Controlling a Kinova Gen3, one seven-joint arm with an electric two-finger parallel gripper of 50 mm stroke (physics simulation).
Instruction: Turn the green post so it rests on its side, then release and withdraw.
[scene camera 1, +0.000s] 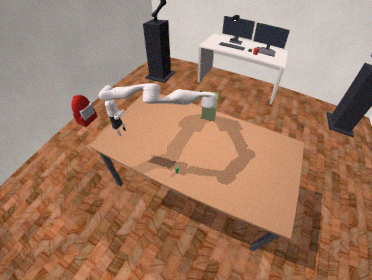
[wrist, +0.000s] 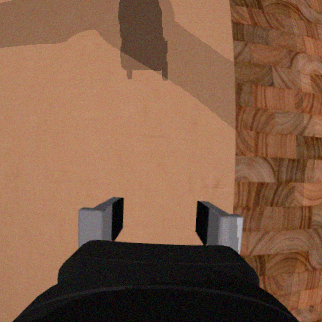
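Note:
A small green post stands upright near the front edge of the wooden table in the scene view. It does not show in the wrist view. My gripper is open and empty, pointing down above the left end of the table. It is high above the tabletop, well to the left of the post. In the wrist view its two fingers stand wide apart over bare tabletop, beside the table's edge.
A green base block stands at the table's back edge, where the arm is mounted. The arm reaches left from it. A red object is beyond the table's left end. A white desk with monitors and dark pedestals stand beyond the table.

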